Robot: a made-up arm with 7 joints.
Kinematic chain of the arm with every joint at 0, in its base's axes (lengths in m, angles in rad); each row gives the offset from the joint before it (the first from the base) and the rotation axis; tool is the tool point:
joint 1: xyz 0 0 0.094 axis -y
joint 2: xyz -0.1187 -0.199 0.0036 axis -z
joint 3: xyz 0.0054 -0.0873 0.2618 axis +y
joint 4: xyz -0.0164 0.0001 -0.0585 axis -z
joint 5: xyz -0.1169 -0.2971 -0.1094 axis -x
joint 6: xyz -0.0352 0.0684 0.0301 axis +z
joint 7: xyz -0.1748 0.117 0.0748 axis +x
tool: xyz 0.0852 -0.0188 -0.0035
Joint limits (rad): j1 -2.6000..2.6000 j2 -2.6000..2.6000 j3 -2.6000..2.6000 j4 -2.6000..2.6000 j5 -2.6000..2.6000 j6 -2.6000..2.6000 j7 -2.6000..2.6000
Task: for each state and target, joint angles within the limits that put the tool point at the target. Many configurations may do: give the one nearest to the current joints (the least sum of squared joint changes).
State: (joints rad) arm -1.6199 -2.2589 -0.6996 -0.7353 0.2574 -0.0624 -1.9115
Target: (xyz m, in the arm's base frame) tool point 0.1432 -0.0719 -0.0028
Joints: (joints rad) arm -1.3653 -2.2198 -0.6686 -0.6869 0.1740 -0.2893 -1.9272
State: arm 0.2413 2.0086 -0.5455 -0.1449 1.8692 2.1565 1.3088
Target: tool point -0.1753 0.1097 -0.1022
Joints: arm 0.8282 2.2347 -0.4579 -0.0494 1.9921 1.6994 1.3534
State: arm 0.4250 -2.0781 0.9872 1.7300 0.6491 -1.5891 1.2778
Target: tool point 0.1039 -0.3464 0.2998
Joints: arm 0.0062 -2.3633 0.7859 1.5651 0.8702 -1.5815 1.3031
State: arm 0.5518 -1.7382 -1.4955 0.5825 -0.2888 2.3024 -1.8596
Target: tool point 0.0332 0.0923 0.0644
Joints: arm 0.5344 -2.0157 -2.0632 0.7400 0.1867 2.4906 -1.7821
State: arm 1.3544 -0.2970 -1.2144 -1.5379 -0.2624 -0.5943 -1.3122
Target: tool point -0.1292 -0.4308 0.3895
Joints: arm 0.6897 -0.5481 -1.1426 -1.4168 -0.0964 -0.3133 -1.2826
